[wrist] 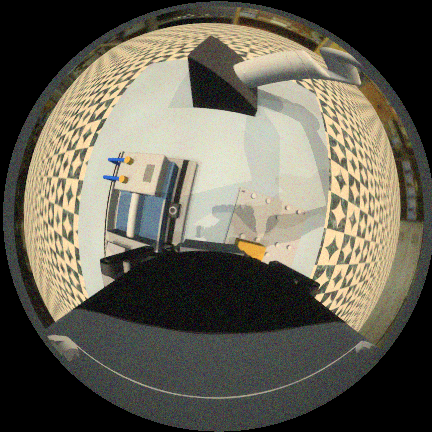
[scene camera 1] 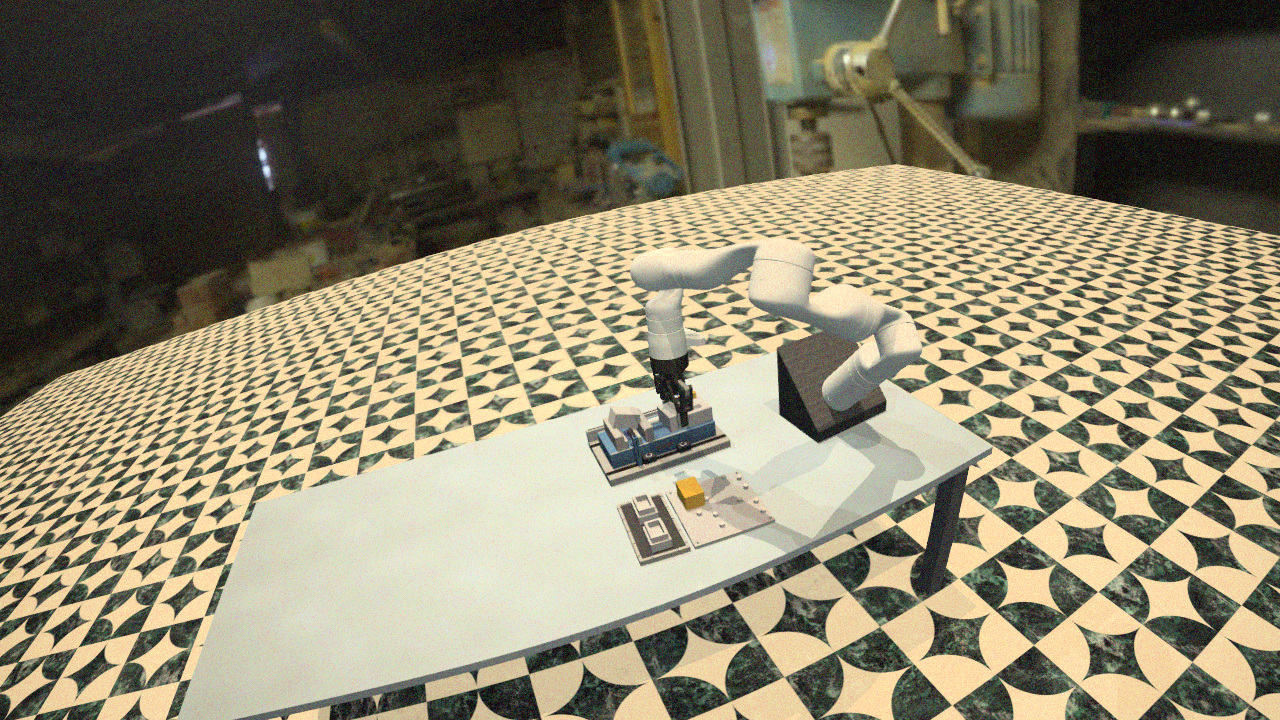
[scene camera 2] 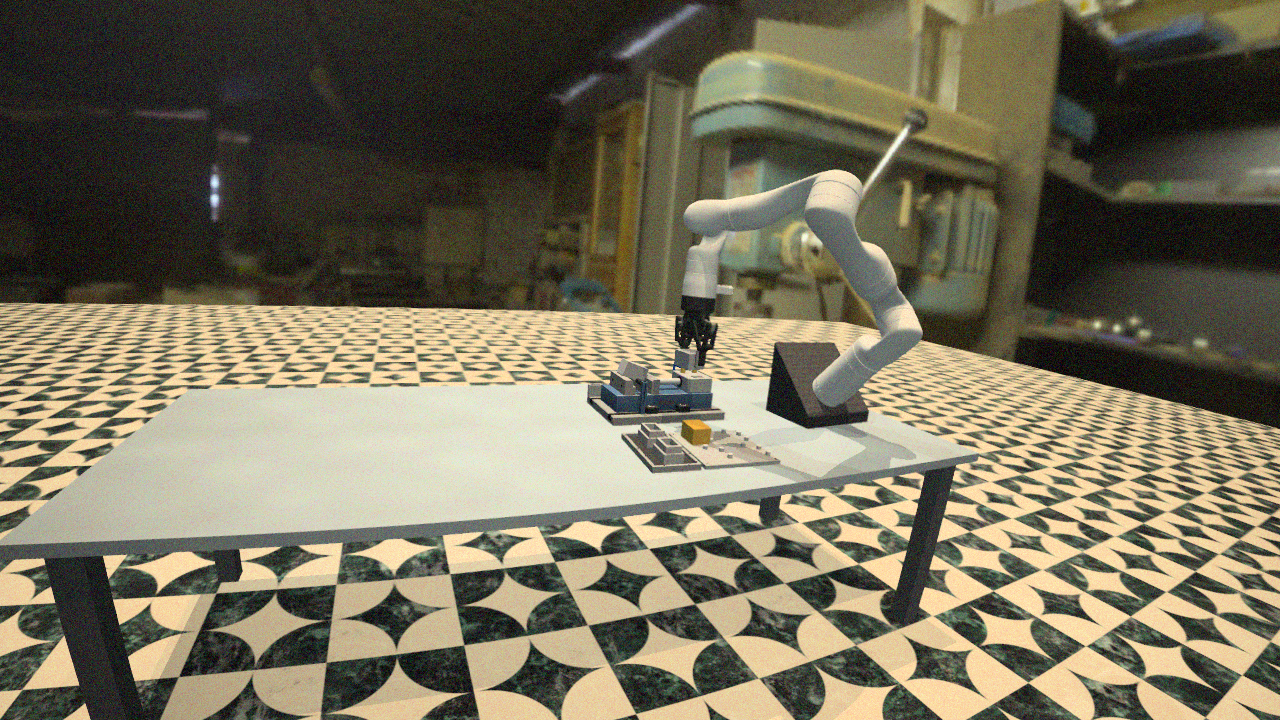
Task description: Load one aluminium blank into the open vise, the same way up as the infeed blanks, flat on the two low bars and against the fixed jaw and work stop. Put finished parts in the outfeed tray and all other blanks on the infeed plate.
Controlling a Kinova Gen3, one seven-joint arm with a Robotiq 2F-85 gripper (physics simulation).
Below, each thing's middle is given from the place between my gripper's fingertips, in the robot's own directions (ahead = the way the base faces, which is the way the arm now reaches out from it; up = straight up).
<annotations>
Now: the infeed plate [wrist: 257, 219] 30 mm behind my hand, 130 mm to the left of it and 150 mm below it. From my hand the other things lie so: outfeed tray [scene camera 1: 636, 535] (110 mm ahead, 130 mm to the left, 150 mm below).
</annotations>
